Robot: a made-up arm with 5 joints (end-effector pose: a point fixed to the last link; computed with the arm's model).
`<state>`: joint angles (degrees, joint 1 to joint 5).
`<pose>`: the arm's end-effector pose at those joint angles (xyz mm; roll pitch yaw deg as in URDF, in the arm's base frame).
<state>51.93 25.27 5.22 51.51 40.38</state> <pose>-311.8 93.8 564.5 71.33 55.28 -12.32</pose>
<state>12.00 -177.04 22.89 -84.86 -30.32</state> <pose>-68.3 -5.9 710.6 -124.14 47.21 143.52</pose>
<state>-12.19 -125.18 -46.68 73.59 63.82</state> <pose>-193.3 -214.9 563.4 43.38 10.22 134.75</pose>
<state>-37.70 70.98 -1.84 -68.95 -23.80</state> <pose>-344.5 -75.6 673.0 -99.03 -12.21 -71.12</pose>
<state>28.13 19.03 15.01 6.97 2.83</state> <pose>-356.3 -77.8 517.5 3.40 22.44 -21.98</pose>
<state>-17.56 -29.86 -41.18 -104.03 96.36</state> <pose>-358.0 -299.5 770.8 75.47 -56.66 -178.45</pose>
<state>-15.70 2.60 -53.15 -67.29 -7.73</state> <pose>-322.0 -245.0 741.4 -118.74 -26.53 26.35</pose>
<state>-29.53 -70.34 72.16 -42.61 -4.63</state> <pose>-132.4 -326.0 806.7 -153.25 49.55 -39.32</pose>
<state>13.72 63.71 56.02 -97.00 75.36</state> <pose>-293.6 -84.6 763.0 -159.36 -12.54 -99.03</pose>
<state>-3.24 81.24 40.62 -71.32 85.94</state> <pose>-310.1 25.2 739.7 -114.34 -46.12 -146.95</pose>
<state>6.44 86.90 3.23 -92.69 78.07</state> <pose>-273.9 51.8 770.5 -123.94 -62.92 -119.92</pose>
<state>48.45 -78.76 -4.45 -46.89 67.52</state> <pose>-87.1 -180.4 484.9 -5.27 -24.53 -16.59</pose>
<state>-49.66 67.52 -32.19 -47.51 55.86</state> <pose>-385.7 -109.3 652.7 40.02 -62.29 165.34</pose>
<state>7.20 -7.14 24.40 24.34 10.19</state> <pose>-325.2 -184.9 504.5 -0.31 18.03 -11.12</pose>
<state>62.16 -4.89 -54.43 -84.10 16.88</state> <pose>-360.7 -148.0 560.7 -31.86 -23.98 -46.06</pose>
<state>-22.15 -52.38 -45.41 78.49 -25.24</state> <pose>-265.3 -164.0 628.8 14.70 -61.50 103.98</pose>
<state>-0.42 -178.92 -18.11 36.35 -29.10</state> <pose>-139.0 -91.4 553.3 -13.23 -46.64 -140.47</pose>
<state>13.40 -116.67 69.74 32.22 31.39</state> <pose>-64.6 -267.6 503.9 -32.45 42.98 39.82</pose>
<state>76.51 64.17 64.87 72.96 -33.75</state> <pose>-238.9 143.9 742.7 -0.61 71.85 -118.51</pose>
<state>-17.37 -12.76 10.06 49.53 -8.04</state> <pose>-261.6 -217.1 552.9 1.85 -13.51 14.79</pose>
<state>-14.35 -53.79 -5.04 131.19 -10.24</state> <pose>-300.5 -131.8 654.6 98.51 -27.85 30.45</pose>
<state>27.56 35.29 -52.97 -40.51 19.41</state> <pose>-354.0 -142.4 616.2 -39.90 -29.21 -48.67</pose>
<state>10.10 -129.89 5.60 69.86 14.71</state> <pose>-156.6 -147.3 494.9 35.58 -11.78 120.20</pose>
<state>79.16 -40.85 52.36 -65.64 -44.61</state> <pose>-236.5 -45.0 485.5 -9.73 -0.68 92.53</pose>
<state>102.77 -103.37 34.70 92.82 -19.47</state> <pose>-245.4 142.8 642.1 -159.51 -54.53 -45.52</pose>
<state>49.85 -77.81 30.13 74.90 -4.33</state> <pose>-248.1 5.7 486.8 79.21 -38.35 44.09</pose>
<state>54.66 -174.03 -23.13 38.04 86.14</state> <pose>-110.4 117.0 585.3 -27.90 -18.62 124.41</pose>
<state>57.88 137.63 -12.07 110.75 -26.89</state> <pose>-99.2 -3.3 598.8 37.16 -26.53 -125.19</pose>
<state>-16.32 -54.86 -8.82 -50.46 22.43</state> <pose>-144.5 -326.8 743.0 -90.58 -7.33 34.31</pose>
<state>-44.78 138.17 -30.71 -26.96 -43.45</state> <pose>-195.6 -88.2 599.6 -67.59 -50.76 -84.29</pose>
